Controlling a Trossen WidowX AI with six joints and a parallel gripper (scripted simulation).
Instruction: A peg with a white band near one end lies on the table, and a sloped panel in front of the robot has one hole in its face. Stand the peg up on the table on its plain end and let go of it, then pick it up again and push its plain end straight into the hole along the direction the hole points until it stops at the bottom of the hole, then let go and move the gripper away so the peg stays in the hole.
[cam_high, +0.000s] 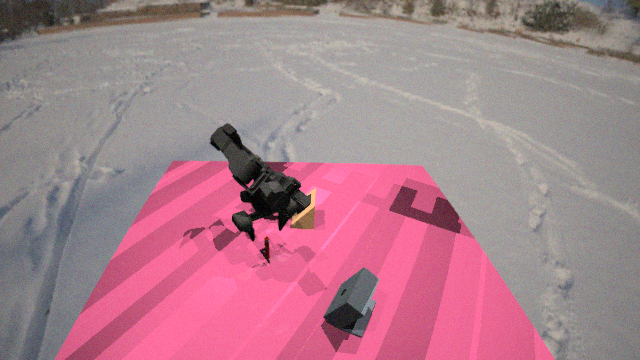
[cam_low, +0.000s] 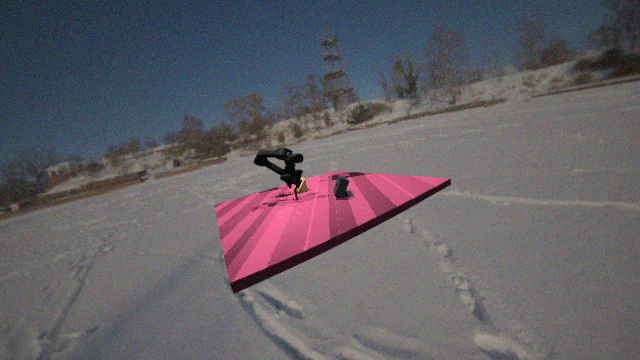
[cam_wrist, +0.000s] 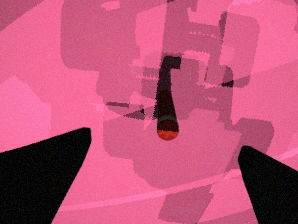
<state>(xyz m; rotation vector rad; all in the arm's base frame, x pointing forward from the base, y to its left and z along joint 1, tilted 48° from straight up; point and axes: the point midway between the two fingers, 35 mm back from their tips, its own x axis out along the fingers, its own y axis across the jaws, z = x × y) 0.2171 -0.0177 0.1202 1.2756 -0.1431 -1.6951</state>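
My gripper tip is 40 mm above the red peg. Also, from my gripper tip: grey sloped panel: 250 mm to the left, 190 mm ahead, 30 mm below.
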